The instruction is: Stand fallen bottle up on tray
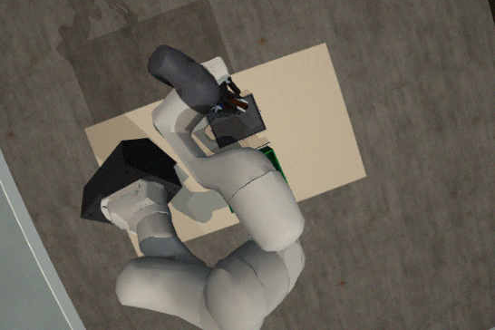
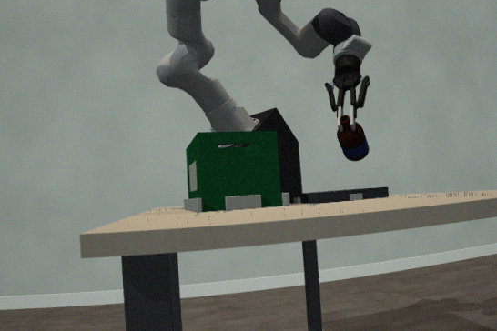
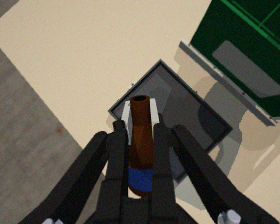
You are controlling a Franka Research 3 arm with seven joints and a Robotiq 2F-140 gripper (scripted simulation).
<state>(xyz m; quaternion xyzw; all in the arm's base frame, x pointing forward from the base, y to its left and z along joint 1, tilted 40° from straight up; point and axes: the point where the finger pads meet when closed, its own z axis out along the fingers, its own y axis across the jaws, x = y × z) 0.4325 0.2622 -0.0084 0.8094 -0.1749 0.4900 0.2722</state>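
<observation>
Right now the bottle is 4 cm below my hand, 3 cm behind it and 2 cm to the left of it. Round my hand: dark grey tray 20 cm below, 5 cm to the right, 4 cm behind; then green crate 32 cm to the right, 13 cm below, 5 cm behind.
</observation>
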